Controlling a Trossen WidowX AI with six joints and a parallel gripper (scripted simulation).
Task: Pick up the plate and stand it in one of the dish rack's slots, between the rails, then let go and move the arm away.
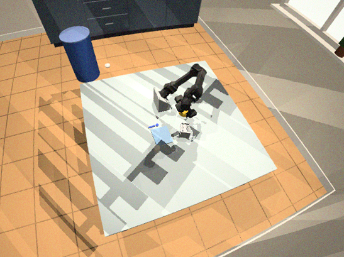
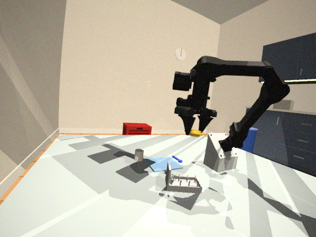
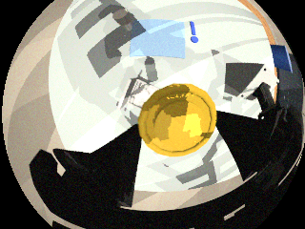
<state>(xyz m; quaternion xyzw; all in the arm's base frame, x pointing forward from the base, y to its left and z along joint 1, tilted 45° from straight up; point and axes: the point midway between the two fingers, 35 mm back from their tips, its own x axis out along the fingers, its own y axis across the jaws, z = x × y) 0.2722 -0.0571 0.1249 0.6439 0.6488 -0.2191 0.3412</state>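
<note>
The dish rack lies 4 cm ahead of my gripper tip, 2 cm to the left of it and 17 cm below it. From my gripper tip the other things lie so: yellow plate: 1 cm above; then blue spoon: 9 cm behind, 18 cm to the right, 19 cm below; then light blue mat: 1 cm ahead, 16 cm to the right, 19 cm below.
</note>
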